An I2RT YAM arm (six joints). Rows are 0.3 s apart.
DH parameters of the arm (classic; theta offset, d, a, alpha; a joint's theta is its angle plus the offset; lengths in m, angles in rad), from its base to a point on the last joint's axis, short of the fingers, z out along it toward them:
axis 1: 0 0.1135 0.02 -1.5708
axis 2: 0 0 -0.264 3.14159
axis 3: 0.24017 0 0.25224 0
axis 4: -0.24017 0 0.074 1.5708
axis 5: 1.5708 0 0 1.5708
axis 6: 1.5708 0.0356 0 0
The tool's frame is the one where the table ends.
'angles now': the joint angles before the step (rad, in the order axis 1, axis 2, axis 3, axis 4, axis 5, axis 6). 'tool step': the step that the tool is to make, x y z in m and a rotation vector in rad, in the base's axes. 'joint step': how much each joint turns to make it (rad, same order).
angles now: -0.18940 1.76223 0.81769 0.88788 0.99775 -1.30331
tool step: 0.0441 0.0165 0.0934 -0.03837 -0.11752 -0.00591
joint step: 0.06525 -0.01447 0.34575 -0.20266 0.07059 -0.04121
